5 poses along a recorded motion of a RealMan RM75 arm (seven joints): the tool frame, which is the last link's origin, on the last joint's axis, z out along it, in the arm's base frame.
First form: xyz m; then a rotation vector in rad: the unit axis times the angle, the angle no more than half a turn.
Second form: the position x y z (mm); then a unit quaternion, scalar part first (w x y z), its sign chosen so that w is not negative. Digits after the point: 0 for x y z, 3 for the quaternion.
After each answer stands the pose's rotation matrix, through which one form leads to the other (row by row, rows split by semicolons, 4 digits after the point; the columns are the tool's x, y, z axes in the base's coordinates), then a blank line. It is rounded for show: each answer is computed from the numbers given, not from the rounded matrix.
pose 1, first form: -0.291 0.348 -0.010 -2.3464 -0.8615 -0.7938
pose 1, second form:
-291 348 -10 0.257 -0.865 -0.317 -0.293
0.6272 0.6992 0.3430; 0.3990 -0.6667 0.6296; 0.6689 -0.2580 -0.6971

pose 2, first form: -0.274 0.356 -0.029 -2.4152 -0.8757 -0.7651
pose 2, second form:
-274 356 -29 0.228 -0.877 -0.318 -0.278
0.6433 0.6849 0.3422; 0.4310 -0.6933 0.5776; 0.6328 -0.2241 -0.7412

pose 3, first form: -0.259 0.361 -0.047 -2.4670 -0.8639 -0.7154
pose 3, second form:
-259 361 -47 0.214 -0.889 -0.311 -0.258
0.6731 0.6642 0.3252; 0.4434 -0.7144 0.5414; 0.5919 -0.2202 -0.7753

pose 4, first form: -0.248 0.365 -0.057 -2.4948 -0.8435 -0.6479
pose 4, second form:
-248 365 -57 0.213 -0.899 -0.304 -0.233
0.7064 0.6457 0.2900; 0.4467 -0.7245 0.5249; 0.5491 -0.2412 -0.8002

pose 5, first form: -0.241 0.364 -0.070 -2.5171 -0.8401 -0.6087
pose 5, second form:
-241 364 -70 0.208 -0.904 -0.302 -0.219
0.7222 0.6369 0.2700; 0.4549 -0.7313 0.5082; 0.5211 -0.2442 -0.8178

